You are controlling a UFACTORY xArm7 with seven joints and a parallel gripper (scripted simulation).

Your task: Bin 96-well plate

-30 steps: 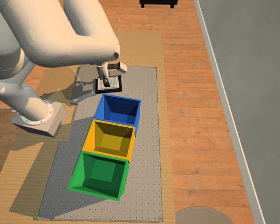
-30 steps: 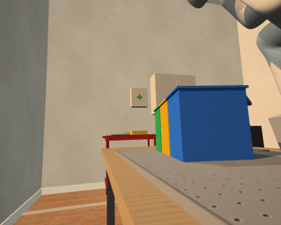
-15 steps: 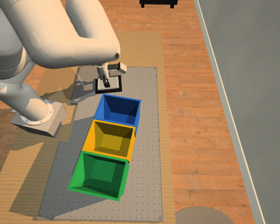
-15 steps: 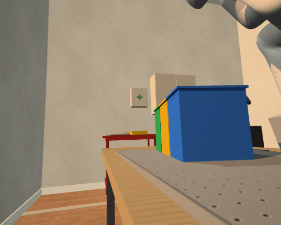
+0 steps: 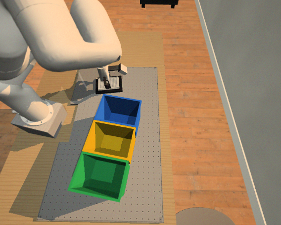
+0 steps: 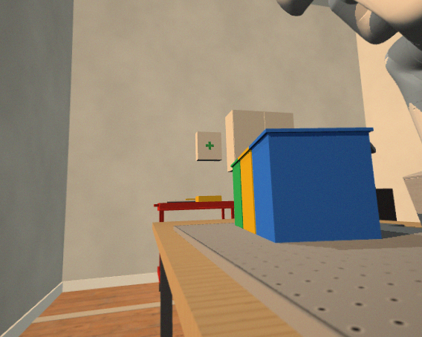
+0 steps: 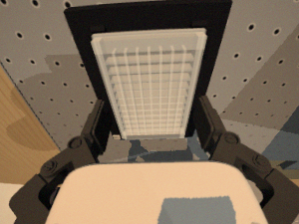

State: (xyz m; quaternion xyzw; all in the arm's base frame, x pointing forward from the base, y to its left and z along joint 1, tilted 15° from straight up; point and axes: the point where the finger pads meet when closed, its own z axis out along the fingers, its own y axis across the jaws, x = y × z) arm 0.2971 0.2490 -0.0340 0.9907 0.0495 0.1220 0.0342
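My hand is 2 cm above the 96-well plate. From my hand the other things lie so: yellow bin (40 cm to the right, 7 cm ahead, 5 cm above); blue bin (27 cm to the right, 9 cm ahead, 5 cm above); black plate nest (4 cm below).
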